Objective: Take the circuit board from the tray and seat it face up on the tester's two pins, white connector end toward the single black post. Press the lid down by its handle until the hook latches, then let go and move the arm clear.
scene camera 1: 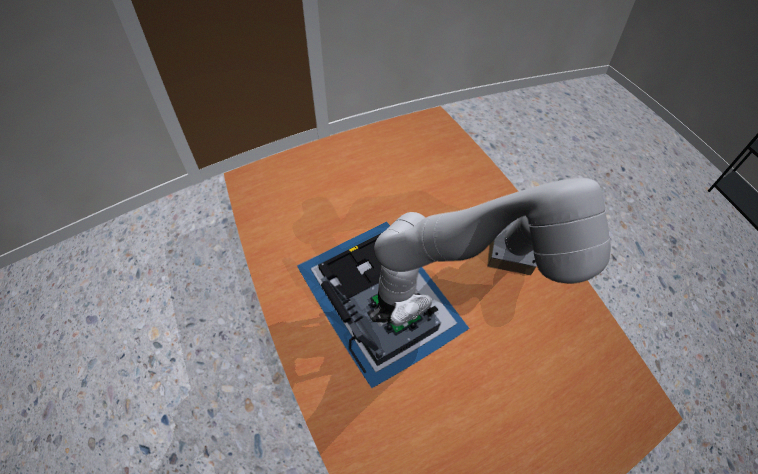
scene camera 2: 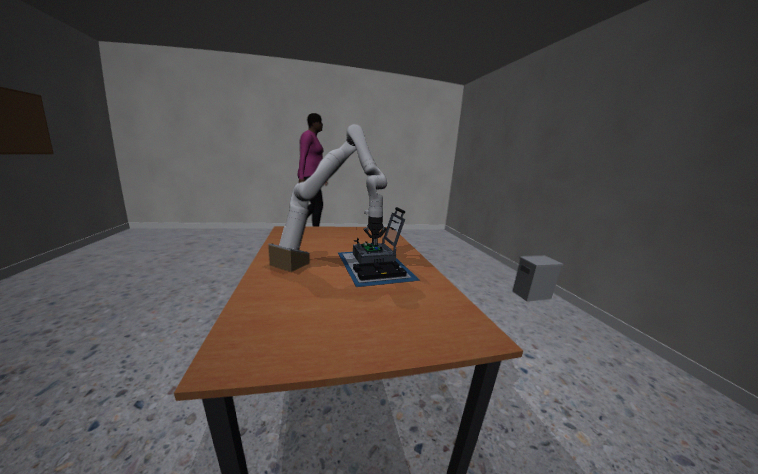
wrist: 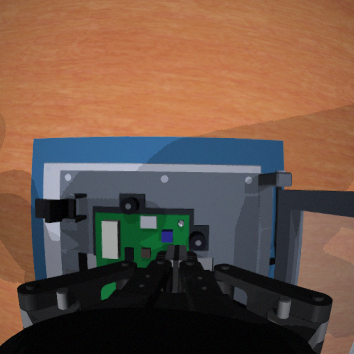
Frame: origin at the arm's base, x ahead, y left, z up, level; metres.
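Where they show: gripper, fingertip midpoint: [scene camera 2: 374,245] [wrist: 176,256]; arm's base, link origin: [scene camera 1: 519,239] [scene camera 2: 289,248].
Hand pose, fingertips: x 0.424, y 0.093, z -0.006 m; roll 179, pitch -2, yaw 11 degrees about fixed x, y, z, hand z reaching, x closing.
Observation:
Things, the pixels of their top centre, and the offset from my fingertips. "*": a spot on its surface instead. Level surfaces: height alone.
- green circuit board, top centre: [wrist: 139,287] [scene camera 1: 396,306] [scene camera 2: 371,245] dx -0.022, dy -0.028, dz +0.008 m
- black hook, top centre: [wrist: 36,211] dx -0.097, dy +0.016, dz +0.033 m
- lid, surface spot: [wrist: 320,201] * dx +0.065, dy +0.062, dz +0.055 m
- black tray, surface spot: [scene camera 1: 344,272] * dx +0.061, dy -0.196, dz -0.056 m
- blue-edged mat, surface height: dz -0.072 m
- table, surface height: dz -0.074 m
The green circuit board [scene camera 1: 398,328] [scene camera 2: 367,247] [wrist: 134,242] lies face up on the grey tester [scene camera 1: 390,348] [scene camera 2: 364,256] [wrist: 220,195]. Its white connector [wrist: 110,239] is at the left in the wrist view, on the side of the black hook [wrist: 50,209]. Black posts [wrist: 129,204] [wrist: 198,241] stand at two board edges; the pins are hidden. My gripper [scene camera 2: 375,242] [wrist: 176,256] is shut and empty, with its fingertips over the board; contact cannot be told. The lid [wrist: 320,201] stands raised, with its black handle [scene camera 1: 335,300] [scene camera 2: 399,210] at the top.
The black tray [scene camera 1: 344,272] [scene camera 2: 380,273] is beside the tester on a blue-edged mat [scene camera 1: 373,378] [scene camera 2: 358,283] [wrist: 100,150]. The raised lid is close beside the gripper. A person [scene camera 2: 310,150] stands beyond the table [scene camera 2: 335,329].

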